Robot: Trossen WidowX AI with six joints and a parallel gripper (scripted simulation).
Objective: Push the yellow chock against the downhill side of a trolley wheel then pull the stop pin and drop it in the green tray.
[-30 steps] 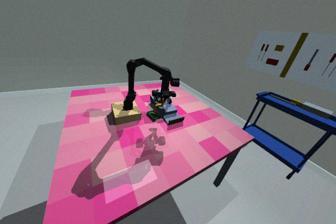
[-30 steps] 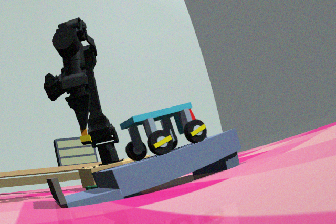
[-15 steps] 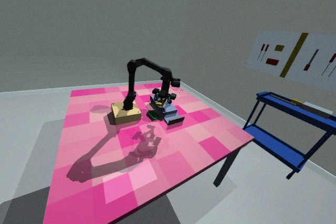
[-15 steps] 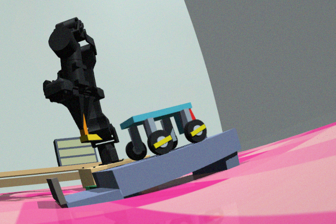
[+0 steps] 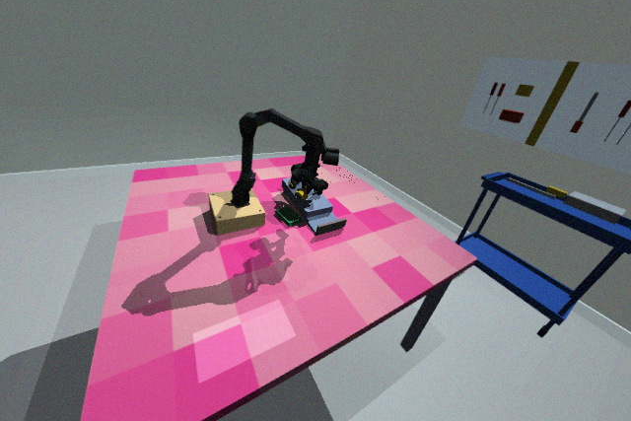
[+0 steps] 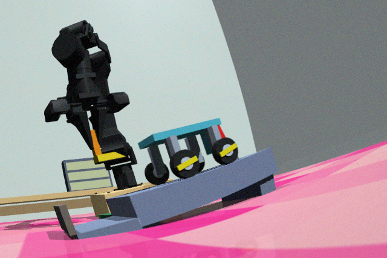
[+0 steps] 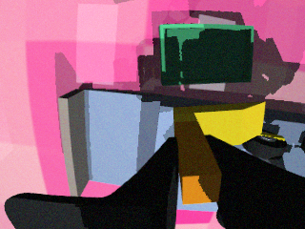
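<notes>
Now: the red-headed stop pin 110 mm ahead of my gripper tip, 230 mm to the left of it and 30 mm below it. Round my gripper tip: yellow chock (20 mm to the left, 10 mm below); trolley (110 mm ahead, 130 mm to the left, 40 mm below); green tray (40 mm behind, 60 mm to the left, 160 mm below).
</notes>
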